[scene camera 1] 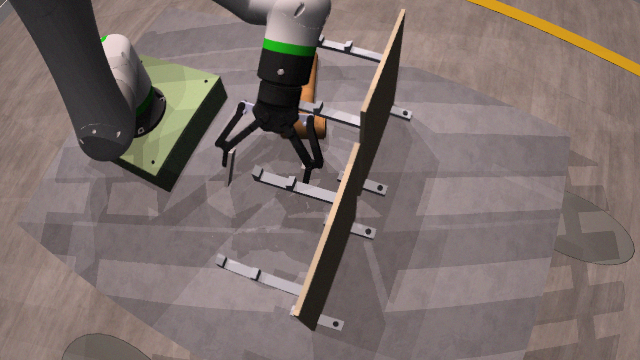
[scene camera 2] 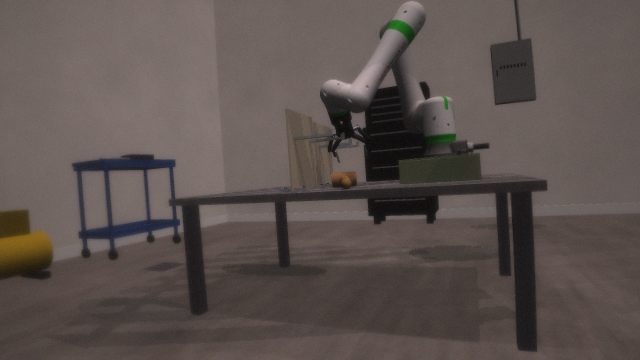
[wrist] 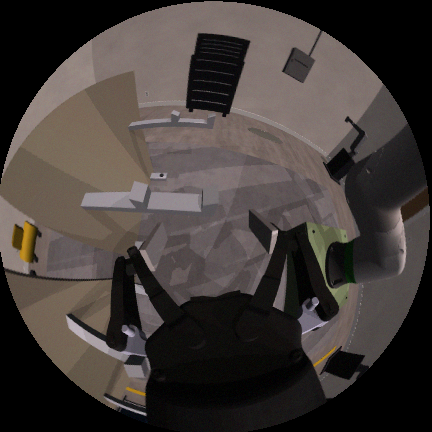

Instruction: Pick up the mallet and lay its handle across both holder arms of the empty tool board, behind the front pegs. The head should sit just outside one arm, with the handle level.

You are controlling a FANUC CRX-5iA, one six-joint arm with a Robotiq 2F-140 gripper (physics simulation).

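Frame: origin at the arm's base, x right, y ahead, z up, level; millimetres.
Seen in the pictures: gripper, between the fingertips: (scene camera 1: 261,191) (scene camera 2: 352,157) (wrist: 206,224); arm's base, origin of its link: (scene camera 1: 140,112) (scene camera 2: 441,157) (wrist: 335,264).
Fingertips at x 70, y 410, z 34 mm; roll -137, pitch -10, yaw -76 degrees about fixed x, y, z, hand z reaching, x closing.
Offsets run from my fingertips to a thing's top centre. "pt": to the spot under its first point. Level surfaces: height alone.
The orange-brown mallet @(dz -67, dx -315, dy -65 mm) (scene camera 1: 316,131) (scene camera 2: 351,178) lies on the table, partly hidden in scene camera 1 by the gripper and a holder arm; it does not show in the wrist view. Two upright wooden boards stand end to end, one nearer (scene camera 1: 327,245) (wrist: 85,145) and one farther @(pt dz +175, dx -213, dy +149 mm) (scene camera 1: 382,75) (wrist: 40,320) in scene camera 1. Each carries two grey peg arms; the nearer board's arms (scene camera 1: 315,191) (scene camera 1: 277,281) (wrist: 170,201) hold no tool. My gripper (scene camera 1: 268,170) (scene camera 2: 351,148) (wrist: 206,224) is open and empty, high above the table, with a fingertip near the nearer board's first arm in scene camera 1.
The farther board's arms (scene camera 1: 340,116) (scene camera 1: 367,53) stick out over the mallet's area. The green robot base block (scene camera 1: 187,100) (scene camera 2: 440,168) (wrist: 325,250) stands opposite the boards. Flat feet with dark holes @(pt dz -117, dx +166, dy +216 mm) (scene camera 1: 331,323) @(pt dz -117, dx -145, dy +179 mm) (scene camera 1: 375,186) extend behind the boards. A blue cart (scene camera 2: 125,164) stands beyond the table @(dz -134 mm) (scene camera 2: 360,191).
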